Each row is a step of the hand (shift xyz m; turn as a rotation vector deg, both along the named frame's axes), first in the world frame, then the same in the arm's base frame.
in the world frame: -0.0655 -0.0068 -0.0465 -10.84 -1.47 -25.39
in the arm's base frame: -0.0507 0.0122 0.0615 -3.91 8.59 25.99
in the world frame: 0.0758 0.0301 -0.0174 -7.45 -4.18 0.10
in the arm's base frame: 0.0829 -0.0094 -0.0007 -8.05 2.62 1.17
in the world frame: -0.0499 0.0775 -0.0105 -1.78 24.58 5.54
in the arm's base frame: -0.0235 -0.0757 0.0482 3.33 -24.90 2.67
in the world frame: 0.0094 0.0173 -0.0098 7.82 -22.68 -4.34
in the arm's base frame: 0.0158 -0.0110 0.0107 2.48 23.69 -5.19
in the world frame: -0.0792 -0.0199 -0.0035 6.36 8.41 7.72
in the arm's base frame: -0.0780 0.0069 0.0236 6.12 -9.46 -6.63
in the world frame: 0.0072 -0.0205 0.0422 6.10 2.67 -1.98
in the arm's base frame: -0.0096 0.0051 -0.0462 6.88 -0.78 0.53
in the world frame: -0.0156 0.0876 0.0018 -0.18 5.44 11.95
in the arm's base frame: 0.0079 -0.0839 0.0287 -1.84 -9.26 -9.12
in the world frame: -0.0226 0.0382 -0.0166 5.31 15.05 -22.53
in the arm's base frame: -0.0068 -0.0330 0.0334 14.69 -5.06 22.83
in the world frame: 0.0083 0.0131 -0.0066 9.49 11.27 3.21
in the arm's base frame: 0.0128 -0.0084 0.0070 10.94 -10.00 -2.78
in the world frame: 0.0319 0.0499 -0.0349 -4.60 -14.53 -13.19
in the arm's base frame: 0.0517 -0.0285 0.0352 -4.66 17.31 9.21
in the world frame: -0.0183 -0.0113 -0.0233 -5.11 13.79 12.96
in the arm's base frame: -0.0140 0.0157 0.0237 -4.50 -18.11 -6.01
